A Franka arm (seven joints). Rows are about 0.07 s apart.
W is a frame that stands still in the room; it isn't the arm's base.
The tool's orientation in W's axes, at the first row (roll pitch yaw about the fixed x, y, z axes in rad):
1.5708 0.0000 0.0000
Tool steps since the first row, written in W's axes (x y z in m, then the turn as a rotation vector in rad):
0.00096 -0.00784 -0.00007 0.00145 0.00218 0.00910
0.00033 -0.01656 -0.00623 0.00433 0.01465 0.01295
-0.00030 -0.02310 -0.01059 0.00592 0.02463 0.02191
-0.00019 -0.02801 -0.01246 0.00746 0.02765 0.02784
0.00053 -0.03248 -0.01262 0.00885 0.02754 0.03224
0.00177 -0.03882 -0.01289 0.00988 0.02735 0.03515
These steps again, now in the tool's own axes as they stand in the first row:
0.00096 -0.00007 0.00784 0.00145 0.00910 -0.00218
0.00033 -0.00623 0.01656 0.00433 0.01295 -0.01465
-0.00030 -0.01059 0.02310 0.00592 0.02191 -0.02463
-0.00019 -0.01246 0.02801 0.00746 0.02784 -0.02765
0.00053 -0.01262 0.03248 0.00885 0.03224 -0.02754
0.00177 -0.01289 0.03882 0.00988 0.03515 -0.02735

